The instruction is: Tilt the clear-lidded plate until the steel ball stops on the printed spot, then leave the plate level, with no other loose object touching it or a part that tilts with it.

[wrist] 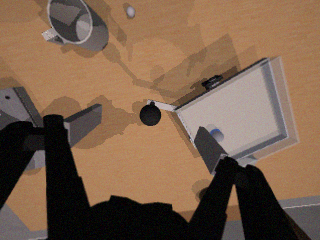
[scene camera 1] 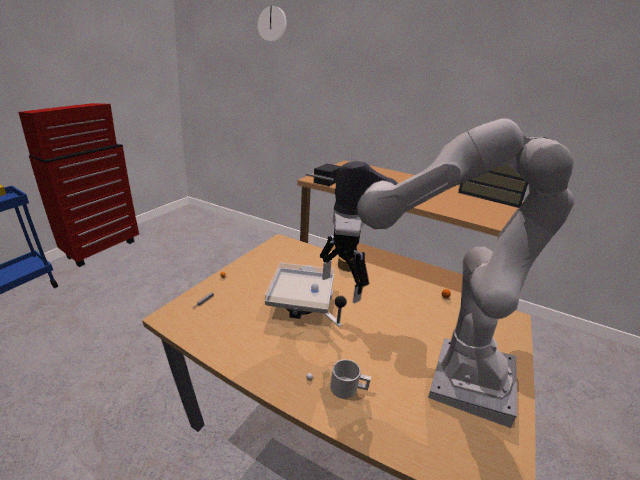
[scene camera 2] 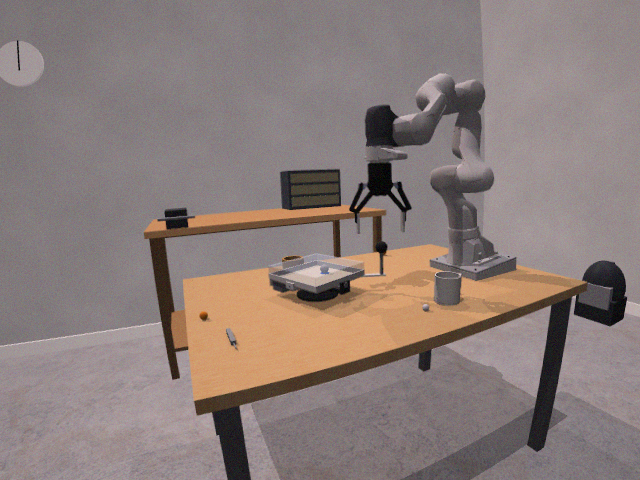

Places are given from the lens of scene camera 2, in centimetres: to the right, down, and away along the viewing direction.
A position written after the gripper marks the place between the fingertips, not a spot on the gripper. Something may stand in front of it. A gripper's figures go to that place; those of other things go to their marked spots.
gripper (scene camera 2: 380,232): 20, -2, 109
grey mug (scene camera 2: 446,292): 38, 16, 96
clear-lidded plate (scene camera 2: 315,273): -1, 10, 100
